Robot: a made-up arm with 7 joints.
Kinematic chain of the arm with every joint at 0, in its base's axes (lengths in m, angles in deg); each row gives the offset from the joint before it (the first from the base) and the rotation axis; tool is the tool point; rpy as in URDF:
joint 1: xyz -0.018 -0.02 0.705 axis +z
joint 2: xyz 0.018 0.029 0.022 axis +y
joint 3: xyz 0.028 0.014 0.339 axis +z
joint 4: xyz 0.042 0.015 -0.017 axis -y
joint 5: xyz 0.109 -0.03 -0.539 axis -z
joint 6: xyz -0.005 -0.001 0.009 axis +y
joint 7: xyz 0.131 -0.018 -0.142 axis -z
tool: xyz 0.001 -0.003 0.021 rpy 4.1 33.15 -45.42
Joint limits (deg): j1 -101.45..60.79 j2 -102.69..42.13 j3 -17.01..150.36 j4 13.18..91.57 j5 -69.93..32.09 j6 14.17..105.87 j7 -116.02..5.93
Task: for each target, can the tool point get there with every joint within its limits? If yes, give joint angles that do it. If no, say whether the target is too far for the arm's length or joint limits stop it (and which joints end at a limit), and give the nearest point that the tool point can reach.
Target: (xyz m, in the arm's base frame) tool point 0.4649 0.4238 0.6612
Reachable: yes | joints -34.61 4.41 80.13 56.07 17.08 82.49 -97.34
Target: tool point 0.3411 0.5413 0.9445
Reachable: yes | joints 42.01 -23.77 17.58 51.91 -36.16 64.24 -71.53
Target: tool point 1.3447 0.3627 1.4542
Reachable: no: too far | nearest point 0.8008 0.2100 1.1591 | short by 0.637 m
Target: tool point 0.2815 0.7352 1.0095
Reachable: yes | joints -37.12 -73.73 79.75 79.98 -39.60 52.20 -38.59
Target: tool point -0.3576 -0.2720 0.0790
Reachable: no: joint limits stop it (at a limit: joint 1, joint 3, joint 4, joint 5, joint 6) | nearest point -0.5118 -0.2095 0.0458 | short by 0.170 m
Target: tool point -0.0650 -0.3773 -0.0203
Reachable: no: joint limits stop it (at a limit: joint 1, joint 2, joint 5) | nearest point -0.0577 -0.3613 0.1990 | short by 0.220 m
